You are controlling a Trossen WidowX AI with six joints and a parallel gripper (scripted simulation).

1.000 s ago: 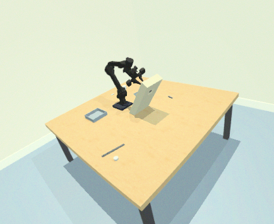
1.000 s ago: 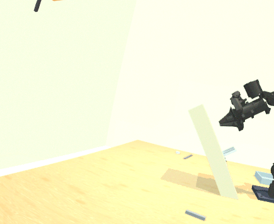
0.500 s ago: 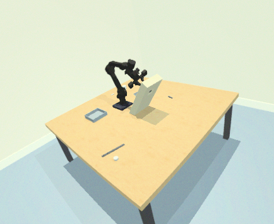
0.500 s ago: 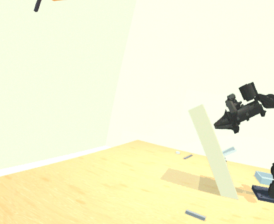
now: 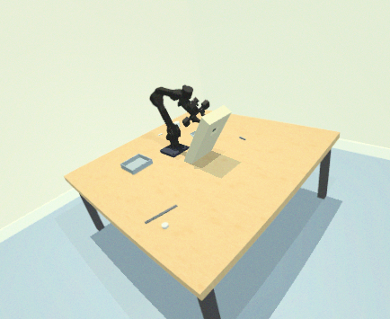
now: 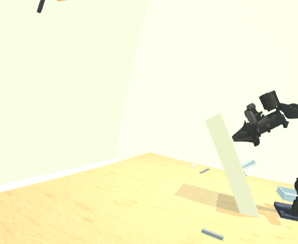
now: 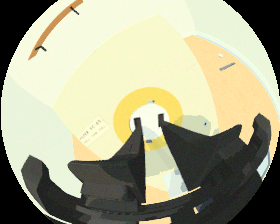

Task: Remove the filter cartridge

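The round white filter cartridge lies 20 mm ahead of my gripper tip and 10 mm below it. Also, from my gripper tip: short grey bar: 40 mm behind, 300 mm to the left, 240 mm below; cream service panel: 30 mm behind, 90 mm below; grey-blue tray: 360 mm behind, 330 mm to the right, 230 mm below.
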